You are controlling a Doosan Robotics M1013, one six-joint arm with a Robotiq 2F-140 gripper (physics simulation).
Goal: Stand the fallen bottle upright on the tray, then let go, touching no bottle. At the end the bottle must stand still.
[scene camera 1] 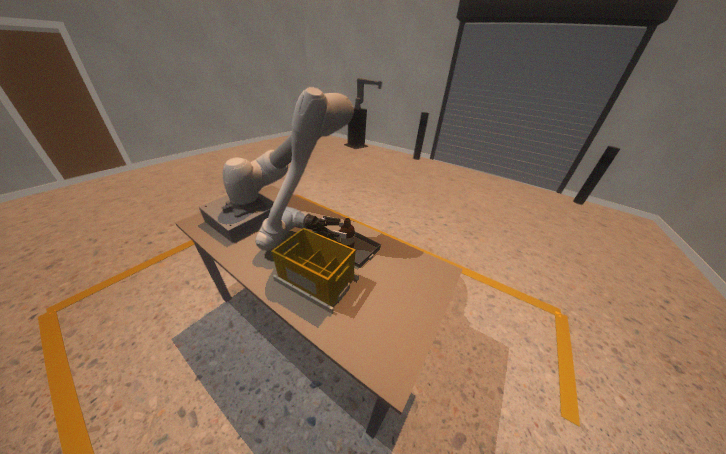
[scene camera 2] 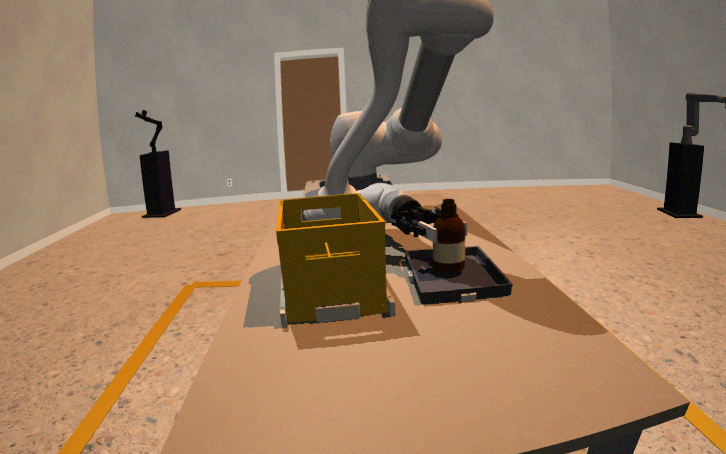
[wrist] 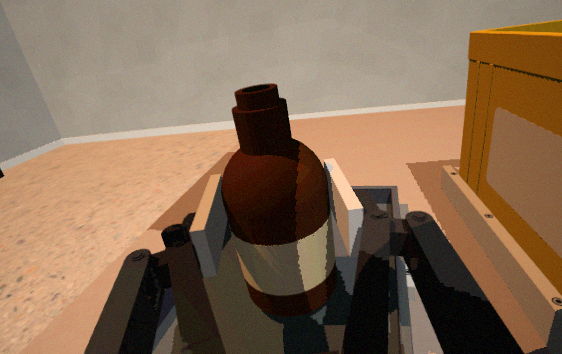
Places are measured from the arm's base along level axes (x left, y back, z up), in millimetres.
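Pixels of known places: gripper, fingertip midpoint: [scene camera 1: 349, 231] [scene camera 2: 451, 232] [wrist: 275, 185]; arm's base at its link origin: [scene camera 1: 246, 205] [scene camera 2: 355, 187].
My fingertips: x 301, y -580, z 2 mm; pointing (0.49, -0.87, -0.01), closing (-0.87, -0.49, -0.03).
Ahead of a thing's pixels: the offset from my fingertips to its top centre. Level surfaces: height alone.
A brown bottle @(dx -4, dy +8, dz +72 mm) [scene camera 1: 347, 229] [scene camera 2: 449, 229] [wrist: 280, 200] with a cream label looks upright in both scene views; it leans slightly in the wrist view. Its base is within the walls of the dark tray @(dx +8, dy -11, dz -74 mm) [scene camera 1: 370, 256] [scene camera 2: 439, 296] [wrist: 394, 194], low over or on the tray floor; exact contact cannot be made out. My gripper [scene camera 1: 345, 228] [scene camera 2: 449, 230] [wrist: 275, 185] reaches in roughly level and is shut on the bottle, with one pale pad on each side of its body above the label.
A yellow divided crate @(dx -257, dy -83, dz +76 mm) [scene camera 1: 321, 286] [scene camera 2: 331, 283] [wrist: 475, 110] stands on the table @(dz -100 mm) [scene camera 1: 385, 331] [scene camera 2: 374, 390] beside the tray, held by low pale brackets. It rises well above the tray walls. The table's long edge runs past the tray's other side.
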